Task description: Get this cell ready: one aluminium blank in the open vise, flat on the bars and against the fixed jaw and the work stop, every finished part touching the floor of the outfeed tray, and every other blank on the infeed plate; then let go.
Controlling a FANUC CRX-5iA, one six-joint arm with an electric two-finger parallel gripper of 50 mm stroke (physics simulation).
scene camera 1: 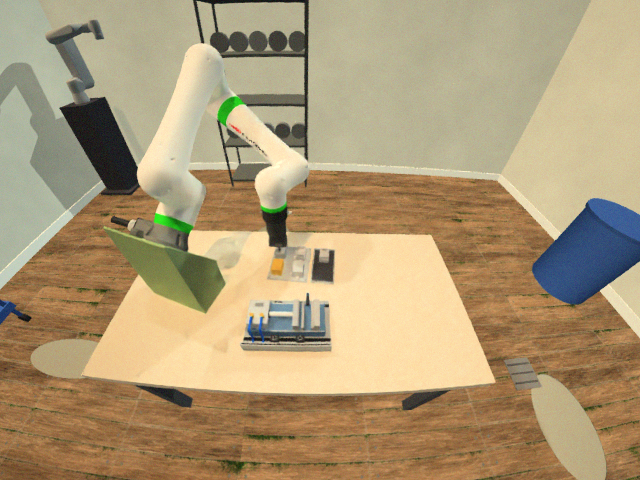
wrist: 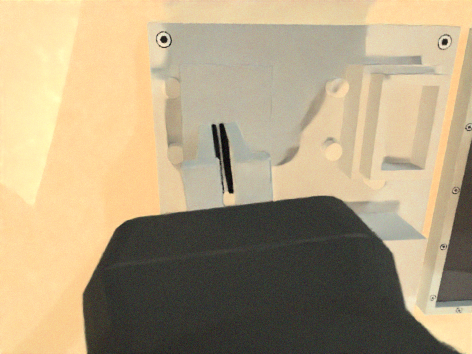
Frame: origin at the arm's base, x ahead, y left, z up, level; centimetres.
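Where they show: gripper, fingertip midpoint: [scene camera 1: 280, 249] [wrist: 219, 146]; arm's base, origin of the base link: [scene camera 1: 165, 245].
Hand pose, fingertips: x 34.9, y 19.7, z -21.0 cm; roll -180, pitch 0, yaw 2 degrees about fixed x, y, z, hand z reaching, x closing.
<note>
Each offset is from my fingertips to the top centre of the thing. "spot": to the spot under its first point. Level surfaces: height alone.
My gripper [scene camera 1: 280, 249] [wrist: 219, 146] is shut with nothing between its fingertips, above a grey aluminium blank @[dx +0.4, dy +0.6, dz -0.1 cm] [wrist: 225, 90] at the back left of the infeed plate @[dx +4.8, dy -4.1, dz -3.6 cm] [scene camera 1: 288, 262] [wrist: 300, 45]. Whether the fingers touch the blank is unclear. A pocketed part @[dx +9.4, dy +0.2, dz -0.2 cm] [scene camera 1: 299, 252] [wrist: 400, 122] sits at the plate's back right. A silver block @[dx +8.9, dy -8.9, dz -0.1 cm] [scene camera 1: 298, 267] [wrist: 392, 227] is at the front right. An orange block @[dx -0.1, dy -8.3, dz -0.1 cm] [scene camera 1: 277, 266] is at the front left, hidden in the wrist view. A light part @[dx +19.6, dy -0.3, dz -0.4 cm] [scene camera 1: 324, 255] is in the dark outfeed tray [scene camera 1: 323, 275] [wrist: 429, 297]. The vise @[dx +6.9, dy -33.3, dz +5.5 cm] [scene camera 1: 286, 346] is open; no blank shows between its jaws.
The vise has a dark upright piece @[spot: dx +14.0, dy -27.6, dz +5.0 cm] [scene camera 1: 308, 299] near its jaws and blue hoses @[spot: dx -4.9, dy -37.8, dz +1.6 cm] [scene camera 1: 250, 328] at its left. A green angled panel [scene camera 1: 170, 273] stands at the left of the table @[dz -4.4 cm] [scene camera 1: 392, 330], by the arm's base. A blue barrel [scene camera 1: 586, 253] shows at the right.
</note>
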